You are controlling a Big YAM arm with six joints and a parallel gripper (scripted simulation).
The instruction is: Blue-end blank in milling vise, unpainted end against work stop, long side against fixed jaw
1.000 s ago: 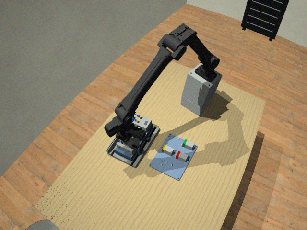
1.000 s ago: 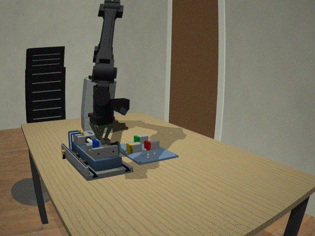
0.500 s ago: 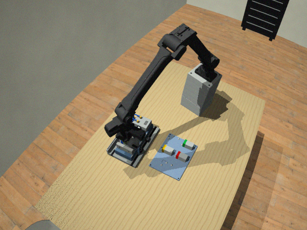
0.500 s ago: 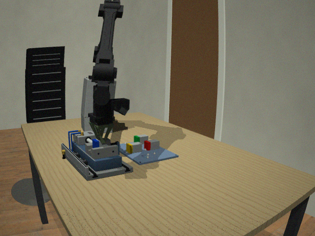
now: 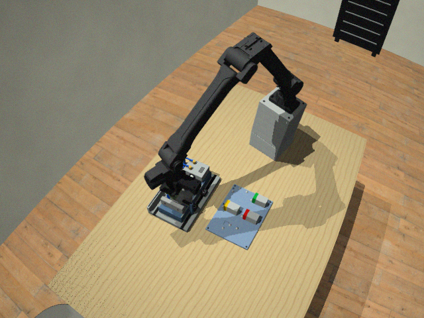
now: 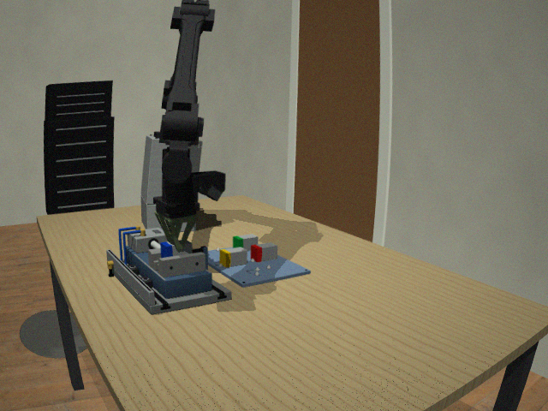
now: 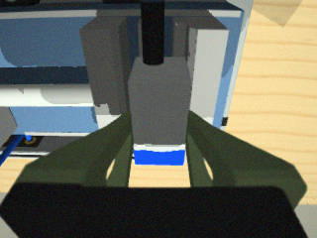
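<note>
My hand is 3 cm short of the fixed jaw, 1 cm to the right of it and 4 cm above it. The rest, counted from my hand: light blue plate 15 cm behind, 22 cm to the left, 11 cm below; yellow-ended blank 15 cm behind, 17 cm to the left, 9 cm below; black work stop rod 1 cm behind, 4 cm to the left, 3 cm below.
</note>
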